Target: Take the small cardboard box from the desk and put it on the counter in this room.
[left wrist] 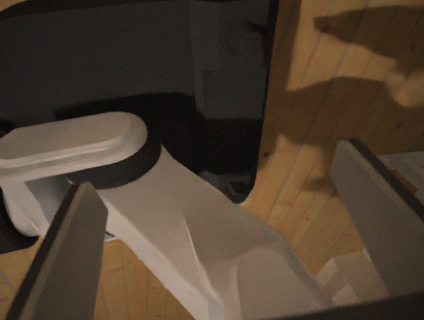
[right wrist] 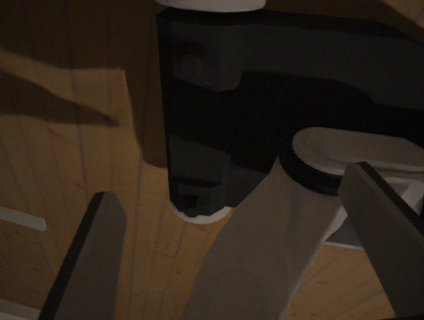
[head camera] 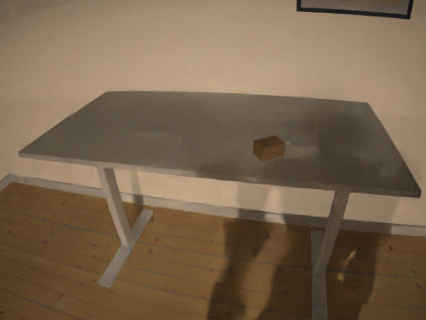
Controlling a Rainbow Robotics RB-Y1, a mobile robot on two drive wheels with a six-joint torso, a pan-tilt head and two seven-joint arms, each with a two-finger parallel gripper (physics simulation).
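Frame: origin at the robot's base, x ahead, y left, z up, level; metres.
Seen in the pictures: left gripper, fingertip midpoint: [left wrist: 215,176]; right gripper, fingertip midpoint: [right wrist: 231,191].
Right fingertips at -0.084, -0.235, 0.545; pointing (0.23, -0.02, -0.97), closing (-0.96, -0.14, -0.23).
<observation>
A point is followed by its place in that frame, as x, y, z.
The small brown cardboard box [head camera: 269,148] @[0.700, -0.119, 0.996] sits on the grey desk [head camera: 165,130] @[0.939, 0.280, 0.951] in the head view, right of the desk's middle and nearer its front edge. My left gripper [left wrist: 215,176] @[-0.143, 0.229, 0.537] is open, with its two fingers wide apart in the left wrist view and my own arm and base behind them. My right gripper [right wrist: 231,191] @[-0.084, -0.235, 0.545] is open in the right wrist view, also over my own base and arm. Neither gripper shows in the head view, and the box does not show between the fingers of either one. The counter does not show in the head view.
The desk stands along a beige wall [head camera: 200,45] @[1.466, 0.164, 1.204], with white legs [head camera: 116,210] @[1.093, 0.694, 0.357] [head camera: 332,235] @[0.866, -0.507, 0.387] and feet on the wooden floor [head camera: 190,260] @[1.023, 0.270, 0.001]. A framed picture [head camera: 354,12] @[1.296, -0.592, 1.395] hangs above the desk. Shadows fall on the floor in front of the desk.
</observation>
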